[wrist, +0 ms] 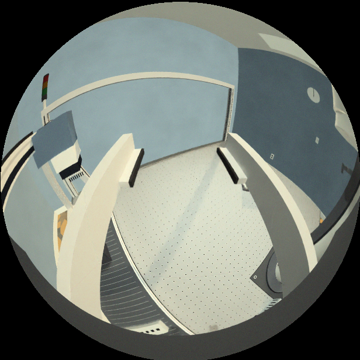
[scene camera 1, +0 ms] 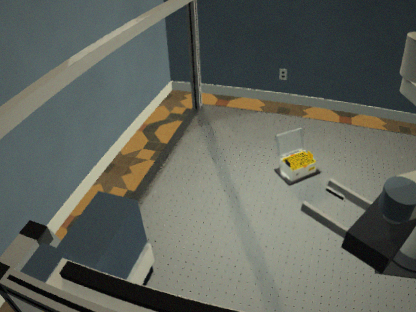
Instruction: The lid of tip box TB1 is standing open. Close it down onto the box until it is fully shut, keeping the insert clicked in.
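Frame: origin at the arm's base, x ahead, y up, z right, level; millimetres.
Seen in the pictures: gripper, fingertip midpoint: (scene camera 1: 316, 193); arm's base at its link origin: (scene camera 1: 412, 245).
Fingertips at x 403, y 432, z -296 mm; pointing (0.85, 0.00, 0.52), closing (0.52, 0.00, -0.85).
Observation:
Pixels of each thing's top centre, then the offset from my fingertips to it. "spot": a spot on its surface instead. Level surfaces: height alone.
- Tip box TB1 at its top centre: (scene camera 1: 299, 158) dy -354, dx +58, dz +584 mm
- dark base with a yellow insert, top centre: (scene camera 1: 299, 157) dy -345, dx +58, dz +584 mm
- perforated grey floor plate at its surface level: dy -420 mm
- frame post at a spot on its surface: (scene camera 1: 195, 55) spot: dy -130, dx +607, dz +981 mm
- blue-grey unit at a spot on its surface: (scene camera 1: 102, 232) spot: dy +68, dx +317, dz -255 mm
Tip box TB1 (scene camera 1: 298, 173) stands right of centre in the scene view, a small white box on a dark base with a yellow insert (scene camera 1: 301, 160) at its top. Its clear lid (scene camera 1: 290, 142) stands open, roughly upright, at the box's back-left edge. Whether the insert is clicked in is too small to tell. My gripper (scene camera 1: 317, 194) (wrist: 180, 140) is shut and empty, with a gap left between its pads. In the scene view it is in front and to the right of the box, apart from it; its height is unclear. In the wrist view the right finger hides most of that area.
A perforated grey floor plate (scene camera 1: 210, 225) (wrist: 190, 250) lies under the box. A frame post (scene camera 1: 195, 55) stands at the back. A blue-grey unit (scene camera 1: 102, 232) (wrist: 56, 140) is at the left. In the wrist view, a dark ribbed surface (wrist: 122, 280) is at the lower left.

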